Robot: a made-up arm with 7 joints.
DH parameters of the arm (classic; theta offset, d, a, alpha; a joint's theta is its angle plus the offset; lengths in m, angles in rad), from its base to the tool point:
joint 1: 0 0.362 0 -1.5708
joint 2: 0 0 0 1.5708
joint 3: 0 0.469 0.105 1.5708
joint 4: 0 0 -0.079 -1.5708
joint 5: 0 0.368 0 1.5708
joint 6: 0 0 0.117 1.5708
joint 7: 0 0 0 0
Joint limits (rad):
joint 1: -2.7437..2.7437
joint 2: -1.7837..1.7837
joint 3: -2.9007..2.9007
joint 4: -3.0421..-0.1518
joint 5: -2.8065..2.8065
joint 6: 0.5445..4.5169
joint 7: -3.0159..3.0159
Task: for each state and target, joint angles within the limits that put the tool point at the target. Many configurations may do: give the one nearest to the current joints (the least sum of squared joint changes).
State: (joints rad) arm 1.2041 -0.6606 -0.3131 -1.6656 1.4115 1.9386 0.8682
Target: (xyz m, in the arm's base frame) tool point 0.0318 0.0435 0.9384
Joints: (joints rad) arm 1.2281 -1.0699 0.0394 -2.2524 1.4624 1.8875 0.8682
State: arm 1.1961 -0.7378 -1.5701 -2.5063 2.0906 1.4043 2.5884
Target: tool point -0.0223 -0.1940 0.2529
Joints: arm 0.6000 -0.6879 -2.3169 -3.0341 2.0757 1.8005 2.5884
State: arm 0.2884 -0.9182 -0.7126 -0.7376 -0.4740 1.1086 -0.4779
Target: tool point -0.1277 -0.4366 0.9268
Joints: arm 0.1980 -1.0417 -0.7530 -1.5769 -0.4051 0.7596 -0.4779
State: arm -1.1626 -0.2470 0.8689 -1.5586 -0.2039 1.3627 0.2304
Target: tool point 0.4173 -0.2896 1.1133
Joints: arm -1.3152 0.0063 0.7168 -1.1023 -0.2070 1.5248 0.2304
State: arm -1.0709 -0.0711 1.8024 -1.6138 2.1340 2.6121 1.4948
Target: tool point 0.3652 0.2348 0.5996
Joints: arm -1.0468 -0.0461 1.7894 -2.2020 2.3031 2.9101 1.4948
